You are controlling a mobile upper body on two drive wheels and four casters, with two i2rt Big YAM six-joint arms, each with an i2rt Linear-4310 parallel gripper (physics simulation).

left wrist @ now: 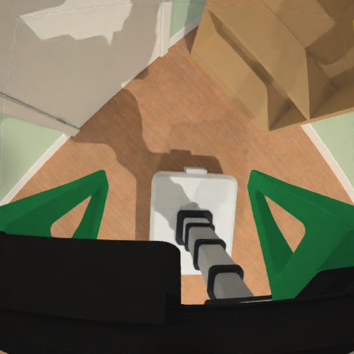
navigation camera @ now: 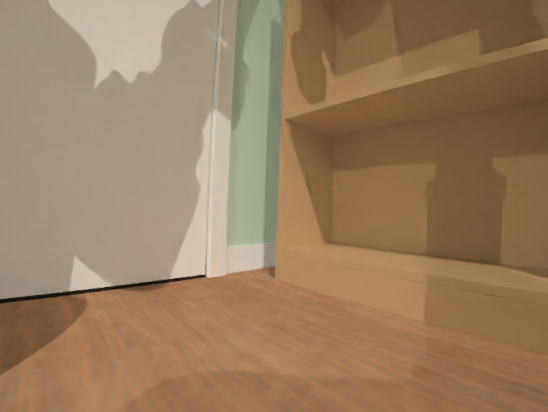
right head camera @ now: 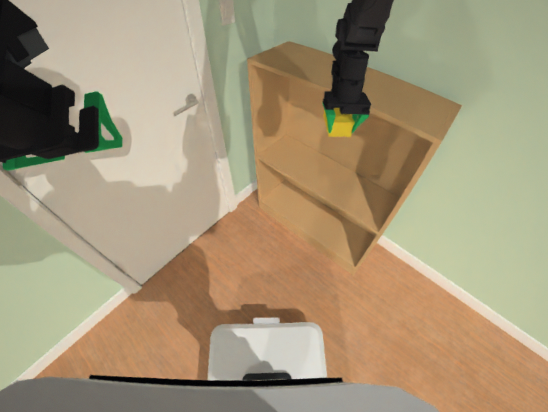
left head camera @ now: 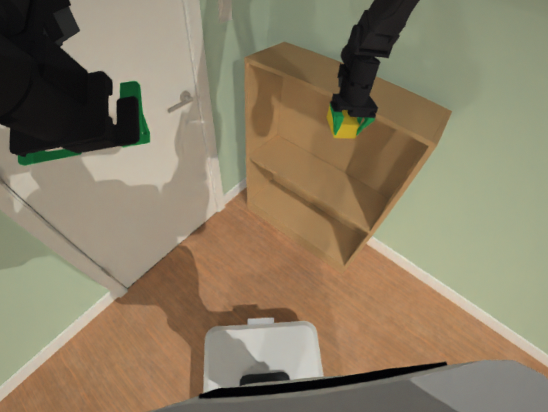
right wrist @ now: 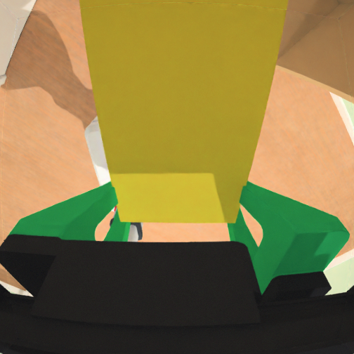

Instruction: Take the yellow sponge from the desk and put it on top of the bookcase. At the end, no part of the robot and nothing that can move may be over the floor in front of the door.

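Frame: origin at the left arm's base, x ahead, y left, z up, level; metres.
Seen in the pictures: left gripper, fingertip midpoint: (right head camera: pixel 91 148) (left head camera: pixel 113 143); right gripper, fingertip midpoint: (right head camera: pixel 340 131) (left head camera: pixel 345 133).
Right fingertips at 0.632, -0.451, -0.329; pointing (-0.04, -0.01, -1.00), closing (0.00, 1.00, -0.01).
A point is followed by its place in that frame, as x, y, z.
My right gripper (left head camera: pixel 348 128) @(0.632, -0.451, -0.329) (right head camera: pixel 342 125) @(0.632, -0.451, -0.329) (right wrist: pixel 178 179) is shut on the yellow sponge (left head camera: pixel 345 132) @(0.628, -0.448, -0.322) (right head camera: pixel 340 130) @(0.628, -0.448, -0.322) (right wrist: pixel 185 100), which juts out past the green fingers. In both head views the sponge appears over the upper opening of the bookcase (left head camera: pixel 410 110) @(0.810, -0.754, -0.350) (right head camera: pixel 415 106) @(0.806, -0.753, -0.350) (left wrist: pixel 200 45) (navigation camera: pixel 360 295), just below the top board's front edge; its height above the board cannot be told. The forearm crosses the top board in the picture. My left gripper (left head camera: pixel 85 150) (right head camera: pixel 62 157) (left wrist: pixel 177 177) is open and empty, appearing in front of the door (left head camera: pixel 145 210) @(0.832, 0.330, -0.939) (right head camera: pixel 160 215) @(0.834, 0.327, -0.990) (left wrist: pixel 60 75) (navigation camera: pixel 125 175) @(0.967, 0.201, -1.119).
The robot's white base (left head camera: pixel 262 345) @(0.222, -0.225, -1.150) (right head camera: pixel 267 345) @(0.220, -0.229, -1.150) (left wrist: pixel 170 200) stands on the wooden floor (left head camera: pixel 250 260) @(0.758, -0.188, -1.410) (right head camera: pixel 260 260) @(0.756, -0.187, -1.410) (navigation camera: pixel 225 340) @(0.761, -0.125, -1.410), facing the corner. The bookcase is against the green wall (left head camera: pixel 490 175) @(0.669, -1.186, -0.529) (right head camera: pixel 500 175) @(0.677, -1.177, -0.551), right of the door. Arm shadows fall across door and floor.
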